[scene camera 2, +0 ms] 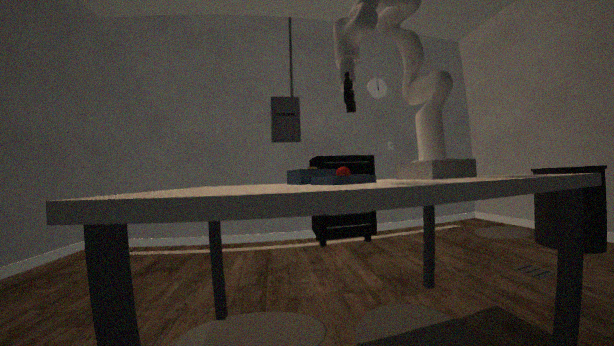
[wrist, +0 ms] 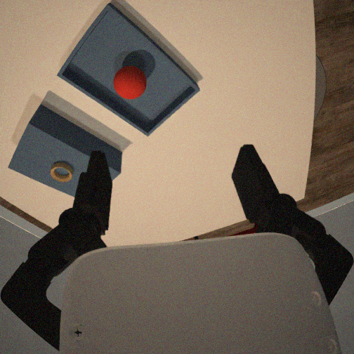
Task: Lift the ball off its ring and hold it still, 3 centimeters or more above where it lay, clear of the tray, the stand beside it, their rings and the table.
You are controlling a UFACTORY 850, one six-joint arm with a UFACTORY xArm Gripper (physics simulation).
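Observation:
A red ball (scene camera 2: 343, 171) (wrist: 130, 82) sits inside the blue tray (scene camera 2: 350, 179) (wrist: 172, 109); the ring under it is hidden. The blue stand (scene camera 2: 298, 176) (wrist: 35, 145) is beside the tray, with a tan ring (wrist: 52, 172) on its top. My gripper (scene camera 2: 351, 111) (wrist: 173, 162) is open and empty, high above the tray in the scene view. In the wrist view the ball lies ahead and to the left of the space between the fingertips, and the left finger overlaps part of the stand.
The tray and stand are on a pale table (scene camera 2: 200, 202) (wrist: 250, 65). The robot's base block (scene camera 2: 454, 168) stands on the table to the right in the scene view. A black cabinet (scene camera 2: 345, 226) is behind the table, and a grey wall box (scene camera 2: 285, 127) hangs behind.

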